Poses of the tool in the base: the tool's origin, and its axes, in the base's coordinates. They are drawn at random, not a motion.
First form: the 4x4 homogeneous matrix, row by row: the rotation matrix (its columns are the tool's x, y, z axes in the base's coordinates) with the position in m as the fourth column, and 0 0 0 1 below. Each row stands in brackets.
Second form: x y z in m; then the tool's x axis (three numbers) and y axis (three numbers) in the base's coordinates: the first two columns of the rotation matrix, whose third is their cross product. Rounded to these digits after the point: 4 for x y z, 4 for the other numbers. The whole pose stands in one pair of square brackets.
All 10 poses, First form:
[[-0.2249, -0.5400, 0.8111, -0.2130], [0.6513, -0.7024, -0.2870, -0.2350], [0.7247, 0.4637, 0.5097, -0.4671], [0, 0, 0, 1]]
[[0.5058, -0.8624, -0.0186, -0.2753], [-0.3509, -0.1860, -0.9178, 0.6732], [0.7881, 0.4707, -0.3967, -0.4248], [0, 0, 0, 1]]
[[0.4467, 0.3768, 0.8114, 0.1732], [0.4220, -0.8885, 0.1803, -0.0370], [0.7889, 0.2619, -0.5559, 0.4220], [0, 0, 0, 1]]
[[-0.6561, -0.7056, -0.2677, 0.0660], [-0.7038, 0.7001, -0.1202, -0.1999], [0.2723, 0.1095, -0.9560, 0.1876], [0, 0, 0, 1]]
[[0.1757, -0.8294, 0.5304, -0.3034], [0.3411, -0.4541, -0.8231, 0.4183], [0.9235, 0.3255, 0.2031, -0.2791], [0, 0, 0, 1]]
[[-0.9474, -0.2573, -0.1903, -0.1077], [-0.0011, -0.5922, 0.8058, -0.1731], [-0.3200, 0.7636, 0.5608, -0.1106], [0, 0, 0, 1]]
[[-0.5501, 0.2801, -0.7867, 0.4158], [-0.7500, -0.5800, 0.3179, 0.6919], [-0.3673, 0.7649, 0.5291, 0.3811], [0, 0, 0, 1]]
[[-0.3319, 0.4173, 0.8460, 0.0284], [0.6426, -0.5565, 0.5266, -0.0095], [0.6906, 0.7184, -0.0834, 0.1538], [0, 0, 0, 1]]
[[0.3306, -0.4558, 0.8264, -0.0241], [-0.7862, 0.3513, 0.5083, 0.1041], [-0.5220, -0.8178, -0.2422, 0.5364], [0, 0, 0, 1]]
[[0.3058, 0.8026, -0.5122, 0.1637], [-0.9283, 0.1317, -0.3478, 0.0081], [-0.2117, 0.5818, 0.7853, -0.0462], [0, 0, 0, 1]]
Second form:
[-0.2130, -0.2350, -0.4671, -0.2249, 0.6513, 0.7247, -0.5400, -0.7024, 0.4637]
[-0.2753, 0.6732, -0.4248, 0.5058, -0.3509, 0.7881, -0.8624, -0.1860, 0.4707]
[0.1732, -0.0370, 0.4220, 0.4467, 0.4220, 0.7889, 0.3768, -0.8885, 0.2619]
[0.0660, -0.1999, 0.1876, -0.6561, -0.7038, 0.2723, -0.7056, 0.7001, 0.1095]
[-0.3034, 0.4183, -0.2791, 0.1757, 0.3411, 0.9235, -0.8294, -0.4541, 0.3255]
[-0.1077, -0.1731, -0.1106, -0.9474, -0.0011, -0.3200, -0.2573, -0.5922, 0.7636]
[0.4158, 0.6919, 0.3811, -0.5501, -0.7500, -0.3673, 0.2801, -0.5800, 0.7649]
[0.0284, -0.0095, 0.1538, -0.3319, 0.6426, 0.6906, 0.4173, -0.5565, 0.7184]
[-0.0241, 0.1041, 0.5364, 0.3306, -0.7862, -0.5220, -0.4558, 0.3513, -0.8178]
[0.1637, 0.0081, -0.0462, 0.3058, -0.9283, -0.2117, 0.8026, 0.1317, 0.5818]

